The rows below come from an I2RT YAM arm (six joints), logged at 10 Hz.
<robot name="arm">
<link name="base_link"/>
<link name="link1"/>
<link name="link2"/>
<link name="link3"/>
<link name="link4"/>
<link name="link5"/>
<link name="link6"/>
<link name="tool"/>
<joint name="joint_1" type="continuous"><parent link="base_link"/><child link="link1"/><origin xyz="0.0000 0.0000 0.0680"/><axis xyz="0 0 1"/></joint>
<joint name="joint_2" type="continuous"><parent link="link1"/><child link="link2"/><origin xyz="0.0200 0.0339 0.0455"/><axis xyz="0 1 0"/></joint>
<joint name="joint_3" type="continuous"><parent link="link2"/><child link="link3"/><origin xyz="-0.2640 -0.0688 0.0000"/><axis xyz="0 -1 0"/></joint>
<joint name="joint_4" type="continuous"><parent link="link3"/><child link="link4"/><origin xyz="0.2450 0.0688 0.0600"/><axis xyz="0 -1 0"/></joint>
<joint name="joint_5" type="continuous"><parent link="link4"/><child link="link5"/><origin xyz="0.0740 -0.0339 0.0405"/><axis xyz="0 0 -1"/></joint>
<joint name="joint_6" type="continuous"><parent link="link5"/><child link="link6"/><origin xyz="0.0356 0.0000 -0.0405"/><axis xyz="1 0 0"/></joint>
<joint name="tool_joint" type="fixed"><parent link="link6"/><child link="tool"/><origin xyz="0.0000 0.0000 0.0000" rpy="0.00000 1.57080 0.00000"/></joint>
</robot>
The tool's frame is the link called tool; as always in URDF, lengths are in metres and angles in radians. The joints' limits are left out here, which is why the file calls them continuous.
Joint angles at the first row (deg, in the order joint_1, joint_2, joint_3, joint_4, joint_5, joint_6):
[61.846, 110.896, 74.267, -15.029, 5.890, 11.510]
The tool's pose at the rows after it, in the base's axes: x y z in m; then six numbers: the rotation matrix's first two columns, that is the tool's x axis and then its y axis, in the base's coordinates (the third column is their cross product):
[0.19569 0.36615 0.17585 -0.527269 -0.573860 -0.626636 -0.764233 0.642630 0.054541]
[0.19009 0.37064 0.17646 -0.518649 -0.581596 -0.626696 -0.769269 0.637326 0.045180]
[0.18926 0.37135 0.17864 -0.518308 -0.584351 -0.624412 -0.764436 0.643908 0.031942]
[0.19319 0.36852 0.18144 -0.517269 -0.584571 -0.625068 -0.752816 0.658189 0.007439]
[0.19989 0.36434 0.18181 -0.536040 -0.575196 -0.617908 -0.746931 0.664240 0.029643]
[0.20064 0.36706 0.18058 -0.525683 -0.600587 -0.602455 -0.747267 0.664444 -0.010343]
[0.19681 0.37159 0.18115 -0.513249 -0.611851 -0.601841 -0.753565 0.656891 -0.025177]
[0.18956 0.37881 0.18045 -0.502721 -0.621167 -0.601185 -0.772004 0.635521 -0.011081]
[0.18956 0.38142 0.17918 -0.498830 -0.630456 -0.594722 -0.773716 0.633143 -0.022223]
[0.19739 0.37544 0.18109 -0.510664 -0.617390 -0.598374 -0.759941 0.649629 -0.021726]
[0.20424 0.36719 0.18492 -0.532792 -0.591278 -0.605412 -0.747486 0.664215 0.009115]
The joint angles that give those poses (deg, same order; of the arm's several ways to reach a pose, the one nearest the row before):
[62.336, 111.003, 74.219, -14.549, 5.350, 11.621]
[63.372, 111.266, 74.775, -14.993, 6.141, 11.779]
[63.600, 111.225, 75.347, -15.981, 7.113, 11.889]
[63.060, 110.929, 75.666, -16.850, 8.509, 11.448]
[61.846, 110.820, 75.691, -17.203, 6.983, 11.696]
[62.074, 111.826, 77.199, -19.209, 8.678, 10.680]
[62.892, 112.280, 78.019, -19.766, 9.489, 10.401]
[64.138, 112.925, 78.759, -19.751, 8.626, 10.573]
[64.327, 113.630, 79.607, -20.443, 9.059, 10.293]
[63.022, 113.064, 79.180, -20.309, 9.040, 10.208]
[61.552, 111.758, 78.054, -19.692, 7.524, 10.860]

